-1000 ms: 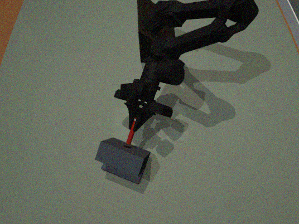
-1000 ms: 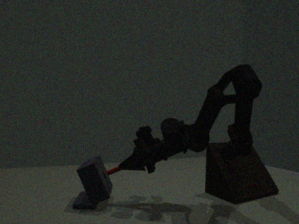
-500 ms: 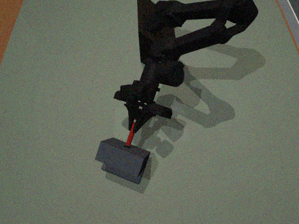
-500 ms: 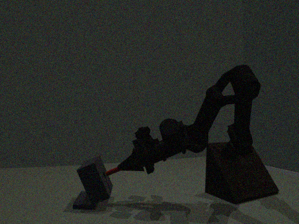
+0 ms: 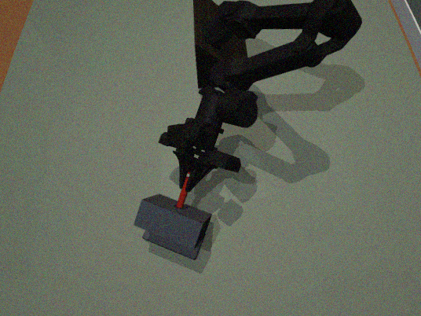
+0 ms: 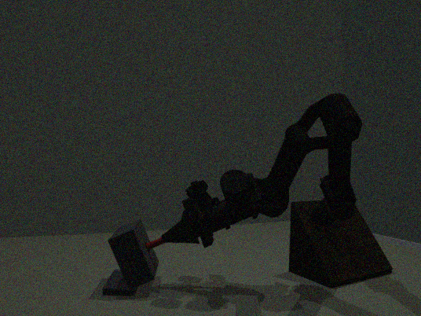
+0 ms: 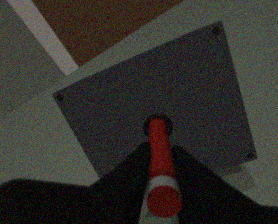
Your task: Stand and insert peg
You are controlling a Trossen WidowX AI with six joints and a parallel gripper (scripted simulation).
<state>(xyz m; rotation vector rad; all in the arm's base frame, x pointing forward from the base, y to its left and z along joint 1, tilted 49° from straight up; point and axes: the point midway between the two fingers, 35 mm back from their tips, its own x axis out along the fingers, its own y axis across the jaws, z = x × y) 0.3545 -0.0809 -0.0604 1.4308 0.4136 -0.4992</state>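
Right now my gripper tip is 5 cm short of the sloped panel, 3 cm to the left of it and 3 cm above it. Round my gripper tip: red peg 1 cm behind, 1 cm to the left.
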